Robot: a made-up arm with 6 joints. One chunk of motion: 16 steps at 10 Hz.
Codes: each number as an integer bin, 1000 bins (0 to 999) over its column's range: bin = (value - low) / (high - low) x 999, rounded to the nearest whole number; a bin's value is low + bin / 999 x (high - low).
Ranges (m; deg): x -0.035..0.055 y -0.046..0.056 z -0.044..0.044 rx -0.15..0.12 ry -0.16..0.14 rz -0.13..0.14
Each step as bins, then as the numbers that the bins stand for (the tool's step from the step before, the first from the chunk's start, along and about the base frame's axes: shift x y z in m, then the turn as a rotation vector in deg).
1 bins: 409 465 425 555 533 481
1 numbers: 0.00185 0.00148 -0.00656 0.000 0.000 0.000
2 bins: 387 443 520 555 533 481
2 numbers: -0.00014 -0.00077 0.00181 0.000 0.000 0.000
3 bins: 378 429 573 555 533 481
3 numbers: -0.00095 -0.00220 0.00647 0.000 0.000 0.000
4 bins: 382 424 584 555 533 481
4 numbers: -0.00059 -0.00271 0.00744 0.000 0.000 0.000
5 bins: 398 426 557 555 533 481
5 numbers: 0.00086 -0.00250 0.00507 0.000 0.000 0.000
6 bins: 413 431 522 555 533 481
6 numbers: 0.00221 -0.00199 0.00198 0.000 0.000 0.000
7 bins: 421 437 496 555 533 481
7 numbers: 0.00293 -0.00138 -0.00031 0.000 0.000 0.000
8 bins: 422 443 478 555 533 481
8 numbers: 0.00302 -0.00077 -0.00189 0.000 0.000 0.000
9 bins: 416 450 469 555 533 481
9 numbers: 0.00248 -0.00005 -0.00269 0.000 0.000 0.000
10 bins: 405 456 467 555 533 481
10 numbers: 0.00149 0.00056 -0.00286 0.000 0.000 0.000
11 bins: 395 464 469 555 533 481
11 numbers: 0.00059 0.00138 -0.00269 0.000 0.000 0.000
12 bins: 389 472 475 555 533 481
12 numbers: 0.00005 0.00219 -0.00216 0.000 0.000 0.000
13 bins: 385 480 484 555 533 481
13 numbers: -0.00032 0.00301 -0.00137 0.000 0.000 0.000
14 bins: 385 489 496 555 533 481
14 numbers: -0.00032 0.00393 -0.00031 0.000 0.000 0.000
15 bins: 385 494 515 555 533 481
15 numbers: -0.00032 0.00444 0.00137 0.000 0.000 0.000
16 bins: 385 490 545 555 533 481
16 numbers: -0.00032 0.00403 0.00401 0.000 0.000 0.000
